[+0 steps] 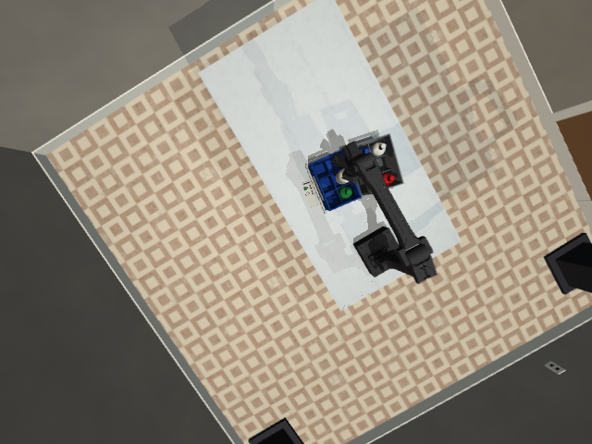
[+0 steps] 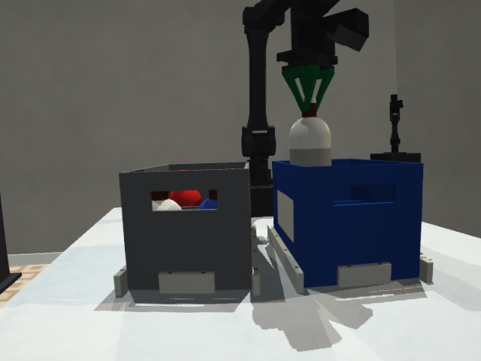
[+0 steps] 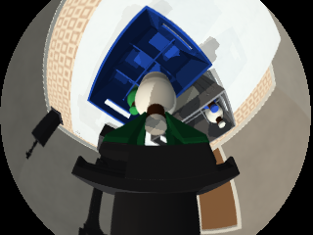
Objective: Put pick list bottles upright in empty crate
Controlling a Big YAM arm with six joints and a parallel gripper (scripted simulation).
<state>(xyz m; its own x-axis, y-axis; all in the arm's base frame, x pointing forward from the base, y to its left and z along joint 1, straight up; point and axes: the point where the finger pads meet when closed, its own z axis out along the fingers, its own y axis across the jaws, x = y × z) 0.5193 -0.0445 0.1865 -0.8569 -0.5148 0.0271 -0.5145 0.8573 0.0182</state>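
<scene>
My gripper is now 60 mm above the white bottle. Also, from my hand: green bottle 90 mm behind, 20 mm to the left, 190 mm below; blue bottle 40 mm ahead, 180 mm to the right, 190 mm below; blue crate 50 mm to the left, 190 mm below.
</scene>
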